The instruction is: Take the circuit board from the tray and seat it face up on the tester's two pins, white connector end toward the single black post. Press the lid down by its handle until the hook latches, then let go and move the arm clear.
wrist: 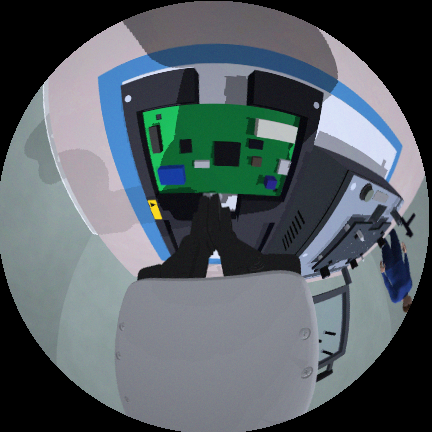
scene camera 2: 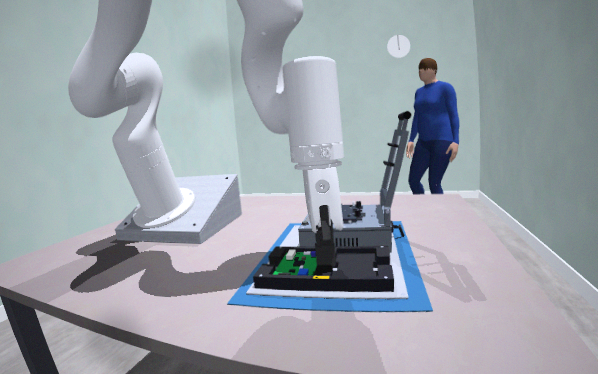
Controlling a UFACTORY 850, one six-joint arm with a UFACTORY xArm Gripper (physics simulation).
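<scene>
The green circuit board (scene camera 2: 306, 263) (wrist: 200, 180) lies face up in the black tray (scene camera 2: 325, 284) (wrist: 131, 120), at the tray's left part in the scene view. Its white connector (scene camera 2: 291, 254) (wrist: 276, 130) is on the side toward the tester. My gripper (scene camera 2: 326, 269) (wrist: 212, 206) is shut and empty, pointing down, with its fingertips low at the board's edge; whether they touch it I cannot tell. The grey tester (scene camera 2: 320, 235) (wrist: 310, 210) stands behind the tray. Its lid (scene camera 2: 393, 167) (wrist: 345, 320) stands up, open, with a black handle (scene camera 2: 404, 115) at its top. The black hook (scene camera 2: 398, 231) (wrist: 409, 224) is at the tester's side.
Tray and tester stand on a white sheet (scene camera 2: 401, 280) over a blue mat (scene camera 2: 419, 299) (wrist: 111, 107). The arm's wedge base (scene camera 2: 220, 215) is at the left of the table (scene camera 2: 175, 320). A person in blue (scene camera 2: 434, 115) (wrist: 398, 270) stands beyond the table.
</scene>
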